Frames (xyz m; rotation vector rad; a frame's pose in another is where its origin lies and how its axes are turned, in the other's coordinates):
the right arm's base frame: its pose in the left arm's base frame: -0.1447 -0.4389 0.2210 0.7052 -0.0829 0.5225
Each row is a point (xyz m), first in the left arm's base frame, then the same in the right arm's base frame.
Working: the left arm's base frame: its pose in the right arm's base frame: 0.2603 0.0784 -0.4342 -0.7052 0.0829 -0.5225

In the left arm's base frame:
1: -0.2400 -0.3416 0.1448
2: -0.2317 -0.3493 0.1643
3: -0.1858 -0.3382 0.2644
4: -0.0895 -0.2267 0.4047
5: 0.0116 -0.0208 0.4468
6: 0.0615 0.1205 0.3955
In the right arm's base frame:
1: -0.0596 0.0629 -0.1298
2: -0.0510 0.0656 -0.1091
3: 0.0182 0.1102 -0.0352
4: 0.1843 0.2185 0.0105
5: 0.3710 0.3263 -0.0785
6: 0.4625 0.3618 -0.2028

